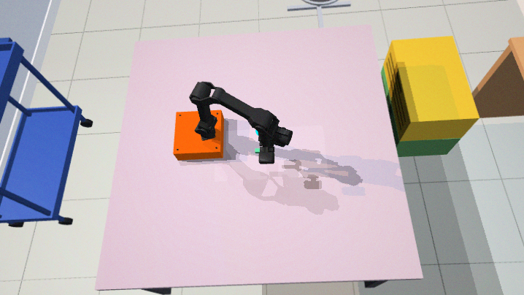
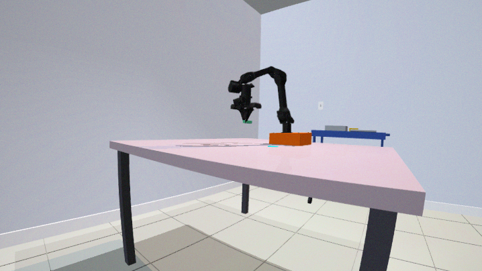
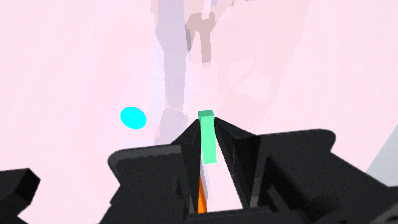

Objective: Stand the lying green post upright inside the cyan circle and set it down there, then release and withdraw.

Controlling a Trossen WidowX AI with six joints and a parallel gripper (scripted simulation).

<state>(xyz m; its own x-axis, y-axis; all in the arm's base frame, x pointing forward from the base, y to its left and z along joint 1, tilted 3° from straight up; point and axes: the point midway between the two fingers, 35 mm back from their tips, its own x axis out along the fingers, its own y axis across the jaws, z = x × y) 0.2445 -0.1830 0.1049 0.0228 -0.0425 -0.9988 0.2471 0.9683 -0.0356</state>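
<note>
The green post lies 20 mm behind my gripper tip and 10 mm to the left of it. From my gripper tip the other things lie so: cyan circle: 170 mm to the left, 130 mm below.
</note>
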